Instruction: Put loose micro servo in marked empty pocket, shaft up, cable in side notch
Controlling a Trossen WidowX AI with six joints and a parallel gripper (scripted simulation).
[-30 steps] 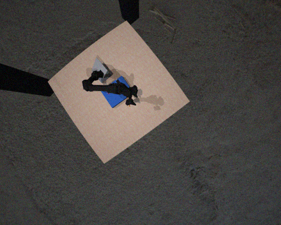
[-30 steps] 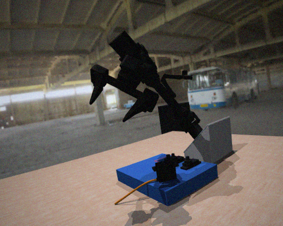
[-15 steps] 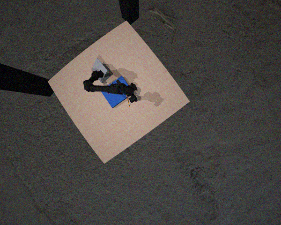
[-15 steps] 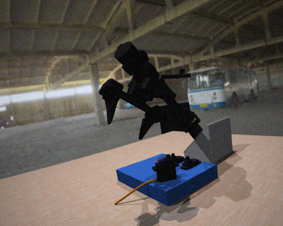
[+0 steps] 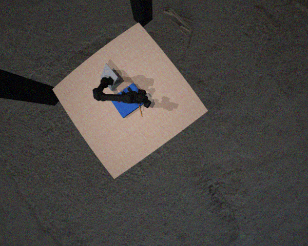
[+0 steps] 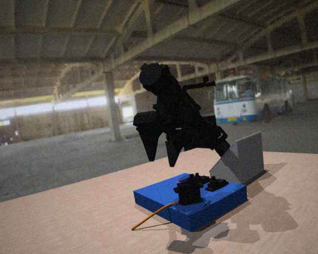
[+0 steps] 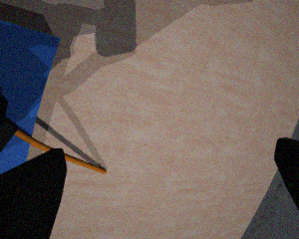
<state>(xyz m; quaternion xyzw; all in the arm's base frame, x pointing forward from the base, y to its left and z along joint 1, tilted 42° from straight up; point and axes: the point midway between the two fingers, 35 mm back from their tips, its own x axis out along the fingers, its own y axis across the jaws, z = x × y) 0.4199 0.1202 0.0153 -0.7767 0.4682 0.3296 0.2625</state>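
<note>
The blue deck is 130 mm behind my gripper tip, 100 mm to the right of it and 160 mm below it.
</note>
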